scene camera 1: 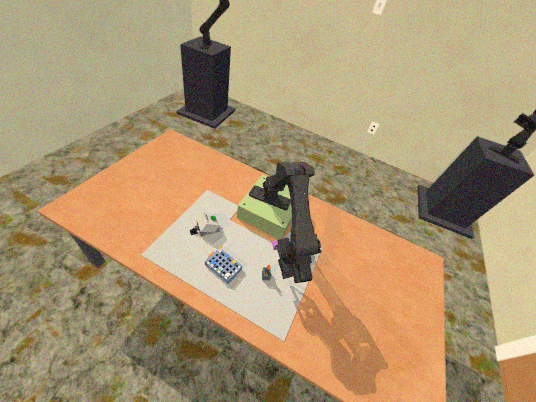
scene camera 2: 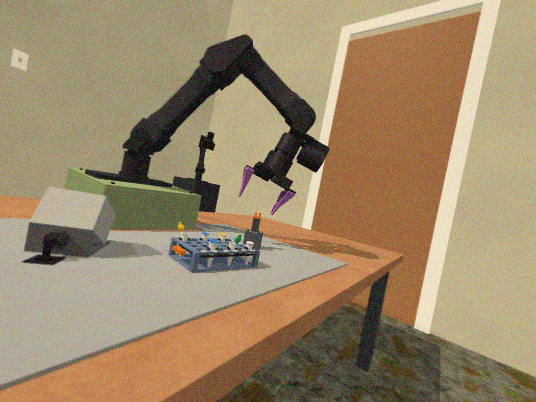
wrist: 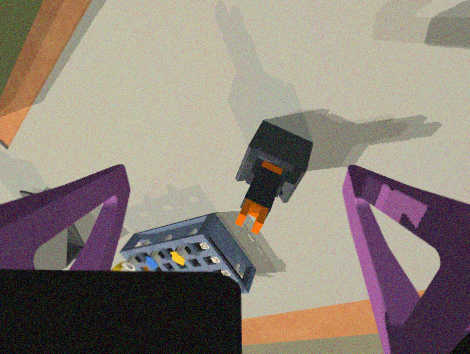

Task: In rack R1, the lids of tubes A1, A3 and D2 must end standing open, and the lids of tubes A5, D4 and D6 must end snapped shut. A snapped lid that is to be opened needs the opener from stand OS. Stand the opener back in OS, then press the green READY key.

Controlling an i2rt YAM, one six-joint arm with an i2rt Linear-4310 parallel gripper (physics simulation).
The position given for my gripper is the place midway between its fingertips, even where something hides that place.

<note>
My gripper (scene camera 2: 255, 205) is open, with nothing in its grasp. Also in view: a black and orange lid opener (wrist: 258, 201). Also in view: a grey device with green button (wrist: 56, 254).
My gripper also shows in the wrist view (wrist: 236, 177).
</note>
